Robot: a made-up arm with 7 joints.
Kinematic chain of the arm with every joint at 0, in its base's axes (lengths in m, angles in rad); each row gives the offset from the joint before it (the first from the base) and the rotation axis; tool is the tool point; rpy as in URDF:
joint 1: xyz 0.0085 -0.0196 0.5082 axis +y
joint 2: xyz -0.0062 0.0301 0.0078 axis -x
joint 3: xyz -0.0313 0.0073 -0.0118 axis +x
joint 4: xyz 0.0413 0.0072 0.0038 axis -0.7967 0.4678 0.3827
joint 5: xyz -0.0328 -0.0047 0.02 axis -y
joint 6: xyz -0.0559 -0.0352 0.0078 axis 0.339 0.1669 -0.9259
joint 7: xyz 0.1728 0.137 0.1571 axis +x
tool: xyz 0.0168 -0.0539 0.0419 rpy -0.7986 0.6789 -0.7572
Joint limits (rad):
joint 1: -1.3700..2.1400
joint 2: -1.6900..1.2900
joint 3: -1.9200..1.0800
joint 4: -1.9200..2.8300
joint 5: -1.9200..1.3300
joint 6: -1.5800..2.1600
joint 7: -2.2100..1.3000
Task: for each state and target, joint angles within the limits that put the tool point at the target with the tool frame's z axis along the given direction. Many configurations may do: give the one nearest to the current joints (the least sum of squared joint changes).
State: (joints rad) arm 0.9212 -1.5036 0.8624 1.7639 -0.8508 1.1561 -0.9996
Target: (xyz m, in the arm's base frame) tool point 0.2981 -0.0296 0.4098 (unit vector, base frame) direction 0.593 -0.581 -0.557
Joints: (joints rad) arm 0.2789 -0.8812 0.2453 1.9920 -1.4808 1.3523 -0.5319
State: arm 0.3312 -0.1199 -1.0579 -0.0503 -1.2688 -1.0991 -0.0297
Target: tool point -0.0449 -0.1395 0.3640 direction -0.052 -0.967 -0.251
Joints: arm 0.9334 0.2743 -1.4053 0.5591 -1.7356 -0.5924 0.2494
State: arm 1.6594 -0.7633 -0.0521 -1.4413 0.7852 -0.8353 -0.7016
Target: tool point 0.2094 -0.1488 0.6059 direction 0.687 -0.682 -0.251
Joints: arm 1.7063 -0.6682 -0.0933 -1.1223 0.1612 -0.4596 -0.2508
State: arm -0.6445 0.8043 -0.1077 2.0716 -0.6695 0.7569 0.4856
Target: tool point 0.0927 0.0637 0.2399 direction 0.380 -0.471 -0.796
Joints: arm -0.0003 0.5169 0.0634 2.4360 -0.0583 0.5565 -0.3782
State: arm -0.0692 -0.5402 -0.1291 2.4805 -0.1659 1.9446 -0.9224
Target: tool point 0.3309 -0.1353 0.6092 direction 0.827 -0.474 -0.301
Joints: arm 0.3722 -0.8736 0.2781 1.8329 -0.2480 1.9288 -0.4706
